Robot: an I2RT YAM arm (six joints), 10 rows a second.
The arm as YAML. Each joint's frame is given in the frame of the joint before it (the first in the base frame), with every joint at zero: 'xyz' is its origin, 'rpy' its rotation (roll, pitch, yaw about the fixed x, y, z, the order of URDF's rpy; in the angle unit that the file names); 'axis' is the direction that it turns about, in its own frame. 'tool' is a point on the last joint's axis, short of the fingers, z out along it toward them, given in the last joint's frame.
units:
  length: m
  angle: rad
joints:
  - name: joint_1
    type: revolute
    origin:
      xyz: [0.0, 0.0, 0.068]
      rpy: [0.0, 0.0, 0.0]
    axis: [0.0, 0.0, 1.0]
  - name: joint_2
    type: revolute
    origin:
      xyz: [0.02, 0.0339, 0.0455]
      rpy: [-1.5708, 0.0, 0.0]
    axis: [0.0, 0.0, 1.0]
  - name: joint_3
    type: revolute
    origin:
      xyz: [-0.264, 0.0, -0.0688]
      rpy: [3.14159, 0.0, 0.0]
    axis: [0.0, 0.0, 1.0]
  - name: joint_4
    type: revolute
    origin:
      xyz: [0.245, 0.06, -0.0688]
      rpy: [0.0, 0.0, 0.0]
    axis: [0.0, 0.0, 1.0]
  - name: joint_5
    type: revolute
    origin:
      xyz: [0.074, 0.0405, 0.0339]
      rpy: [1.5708, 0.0, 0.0]
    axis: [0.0, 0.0, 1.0]
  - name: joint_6
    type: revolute
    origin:
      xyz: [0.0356, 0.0, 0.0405]
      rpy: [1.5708, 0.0, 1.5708]
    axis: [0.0, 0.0, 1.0]
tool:
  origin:
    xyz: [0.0, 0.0, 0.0]
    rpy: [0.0, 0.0, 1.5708]
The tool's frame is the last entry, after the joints.
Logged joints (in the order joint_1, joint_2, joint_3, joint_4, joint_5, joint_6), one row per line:
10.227, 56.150, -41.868, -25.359, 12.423, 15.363
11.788, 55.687, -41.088, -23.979, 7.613, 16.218
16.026, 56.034, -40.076, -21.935, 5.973, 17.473
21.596, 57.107, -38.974, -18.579, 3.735, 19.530
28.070, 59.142, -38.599, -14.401, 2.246, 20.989
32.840, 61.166, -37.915, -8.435, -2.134, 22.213
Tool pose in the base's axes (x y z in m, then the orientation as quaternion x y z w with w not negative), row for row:
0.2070, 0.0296, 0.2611, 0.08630, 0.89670, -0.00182, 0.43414
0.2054, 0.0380, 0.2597, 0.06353, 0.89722, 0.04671, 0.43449
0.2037, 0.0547, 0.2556, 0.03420, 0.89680, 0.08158, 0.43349
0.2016, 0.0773, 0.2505, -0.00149, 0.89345, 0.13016, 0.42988
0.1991, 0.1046, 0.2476, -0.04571, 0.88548, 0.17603, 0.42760
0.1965, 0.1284, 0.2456, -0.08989, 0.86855, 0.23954, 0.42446
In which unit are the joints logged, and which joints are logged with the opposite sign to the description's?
The joints are logged in degrees. Opposite sign: joint_3.
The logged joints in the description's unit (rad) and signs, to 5 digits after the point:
0.17849, 0.98000, 0.73073, -0.44260, 0.21682, 0.26813
0.20574, 0.97192, 0.71712, -0.41851, 0.13287, 0.28306
0.27971, 0.97798, 0.69946, -0.38284, 0.10425, 0.30496
0.37692, 0.99671, 0.68022, -0.32426, 0.06519, 0.34086
0.48991, 1.03222, 0.67368, -0.25134, 0.03920, 0.36633
0.57317, 1.06755, 0.66174, -0.14722, -0.03725, 0.38769

